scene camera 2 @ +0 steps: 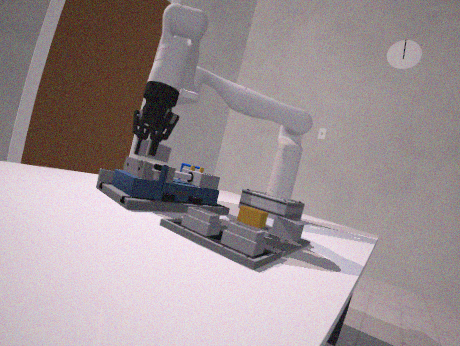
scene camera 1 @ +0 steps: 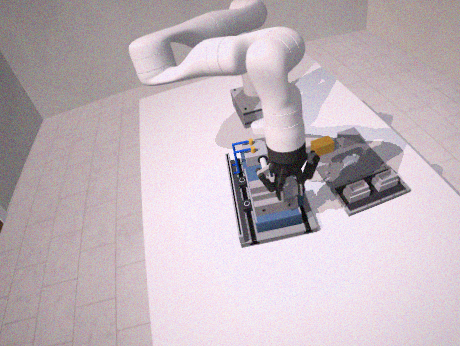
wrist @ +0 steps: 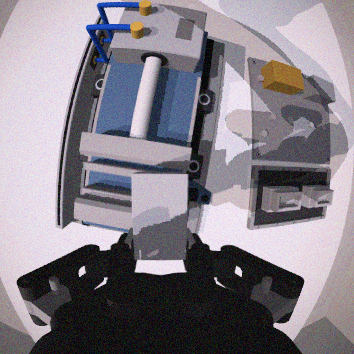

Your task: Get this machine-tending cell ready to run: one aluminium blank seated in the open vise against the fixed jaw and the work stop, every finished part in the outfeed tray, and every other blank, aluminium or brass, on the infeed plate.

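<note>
My gripper is shut on a grey aluminium blank, low over the blue vise. In the wrist view the blank covers part of the fixed jaw and the jaw gap; the moving jaw is beyond it. Whether its lower end is between the jaws is hidden. The work stop's blue bracket is at the vise's side. Two stepped finished parts sit in the outfeed tray.
A brass blank and a grey aluminium blank are on the infeed plate, beside the vise. Blue pipes rise at the vise's back end. Arm shadows darken the plate.
</note>
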